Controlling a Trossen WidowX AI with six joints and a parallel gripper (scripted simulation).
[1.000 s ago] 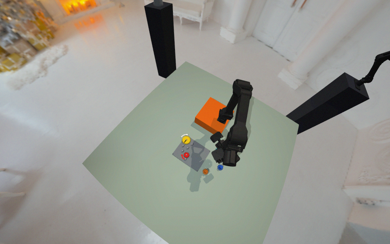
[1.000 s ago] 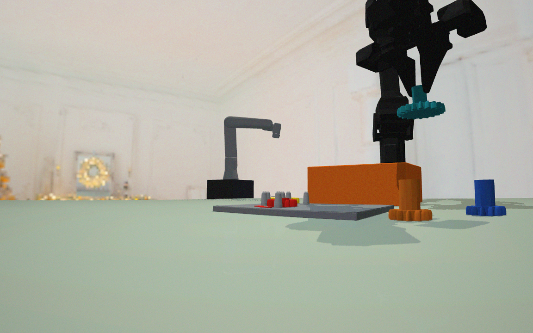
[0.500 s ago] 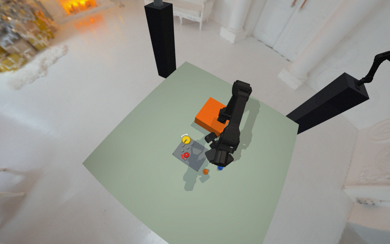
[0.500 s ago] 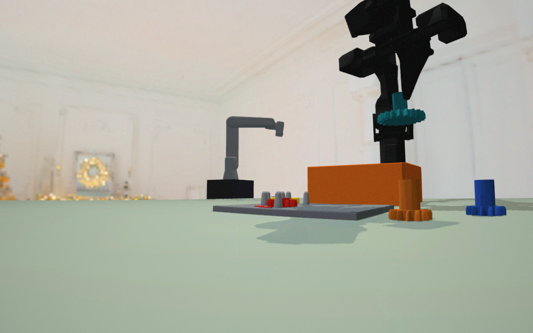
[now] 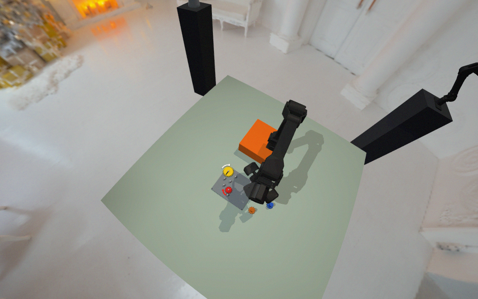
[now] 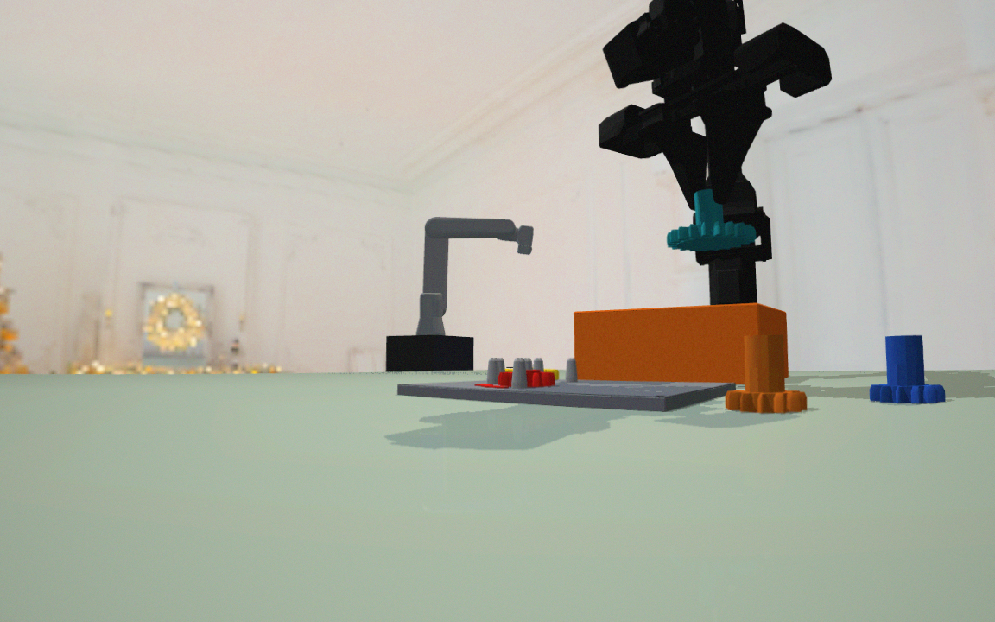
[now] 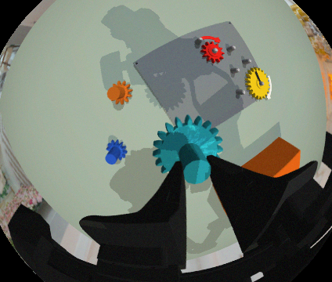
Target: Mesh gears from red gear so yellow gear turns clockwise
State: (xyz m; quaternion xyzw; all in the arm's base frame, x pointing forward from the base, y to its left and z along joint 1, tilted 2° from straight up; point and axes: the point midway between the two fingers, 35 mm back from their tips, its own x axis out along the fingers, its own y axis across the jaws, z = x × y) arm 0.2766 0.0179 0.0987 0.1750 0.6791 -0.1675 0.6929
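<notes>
Right now the grey board is 30 mm ahead of my gripper tip, 100 mm to the right of it and 140 mm below it. Round my gripper tip: orange gear (100 mm ahead, 40 mm to the left, 130 mm below); then teal gear (10 mm below); then blue gear (20 mm ahead, 120 mm to the left, 130 mm below).
</notes>
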